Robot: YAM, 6 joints.
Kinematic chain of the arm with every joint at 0, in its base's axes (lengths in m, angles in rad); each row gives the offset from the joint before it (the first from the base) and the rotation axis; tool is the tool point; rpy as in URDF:
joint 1: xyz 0 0 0.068 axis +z
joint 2: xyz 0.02 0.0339 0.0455 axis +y
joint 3: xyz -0.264 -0.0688 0 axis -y
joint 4: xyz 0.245 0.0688 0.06 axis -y
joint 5: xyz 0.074 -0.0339 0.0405 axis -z
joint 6: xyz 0.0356 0 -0.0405 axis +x
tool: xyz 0 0 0 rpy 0 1.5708 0
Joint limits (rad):
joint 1: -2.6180..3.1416
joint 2: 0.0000..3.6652
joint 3: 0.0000..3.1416
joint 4: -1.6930..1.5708
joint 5: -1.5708..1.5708
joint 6: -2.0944..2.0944
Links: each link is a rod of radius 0.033 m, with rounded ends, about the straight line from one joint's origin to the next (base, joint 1, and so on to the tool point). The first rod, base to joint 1, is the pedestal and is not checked.
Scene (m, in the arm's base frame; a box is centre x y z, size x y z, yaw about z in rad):
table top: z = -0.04
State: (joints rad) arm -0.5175 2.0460 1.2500 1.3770 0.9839 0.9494
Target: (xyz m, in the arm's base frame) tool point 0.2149 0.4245 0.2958
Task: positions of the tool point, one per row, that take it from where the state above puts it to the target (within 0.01 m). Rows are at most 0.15 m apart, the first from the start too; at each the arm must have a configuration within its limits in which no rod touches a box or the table.
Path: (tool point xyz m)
1: 0.4216 -0.1324 0.2714
2: 0.4490 -0.0103 0.2763
3: 0.4410 0.1166 0.2812
4: 0.3971 0.2379 0.2861
5: 0.3199 0.3436 0.2909
6: 0.2149 0.4245 0.2958

